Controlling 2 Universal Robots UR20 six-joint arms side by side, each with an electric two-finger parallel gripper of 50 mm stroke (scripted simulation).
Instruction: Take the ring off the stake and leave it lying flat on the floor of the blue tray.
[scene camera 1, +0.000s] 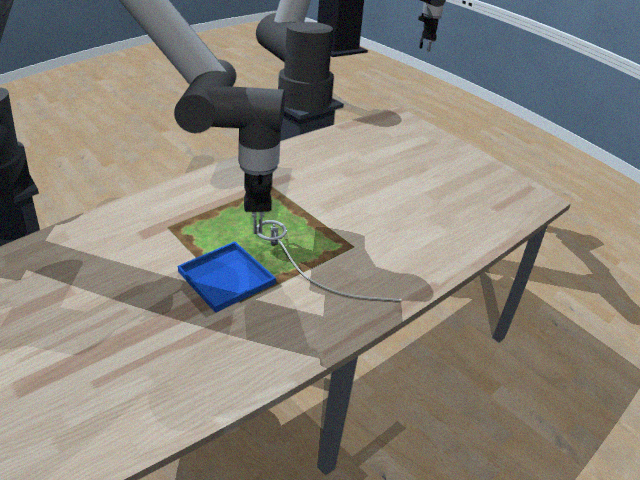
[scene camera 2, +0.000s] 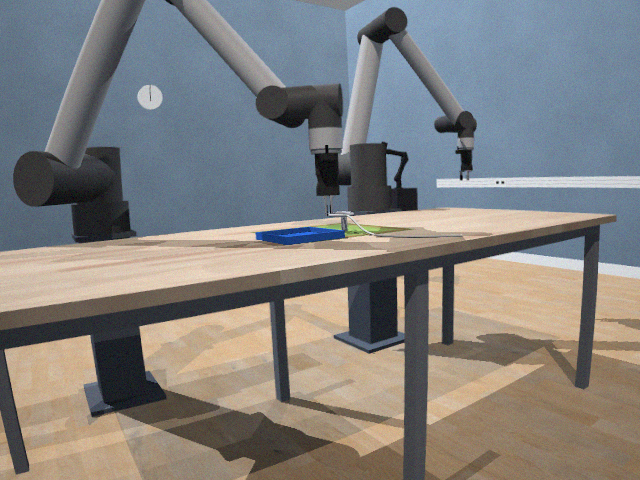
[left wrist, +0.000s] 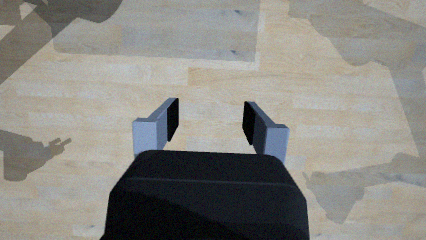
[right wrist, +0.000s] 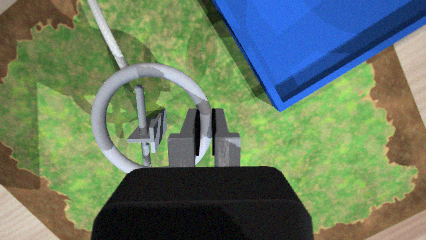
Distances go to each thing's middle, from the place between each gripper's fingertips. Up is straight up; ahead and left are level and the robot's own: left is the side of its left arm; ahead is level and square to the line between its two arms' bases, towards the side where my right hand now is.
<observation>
The blue tray (scene camera 1: 222, 274) is 7 cm ahead of my right hand, 14 cm to the right of it and 6 cm below it. Round my right hand: mat (scene camera 1: 208, 231): 4 cm behind, 2 cm to the left, 8 cm below; then grey stake (right wrist: 151, 129): 1 cm ahead, 5 cm to the left, 4 cm below; then grey ring (right wrist: 99, 109): 2 cm ahead, 3 cm to the left, 1 cm below.
</observation>
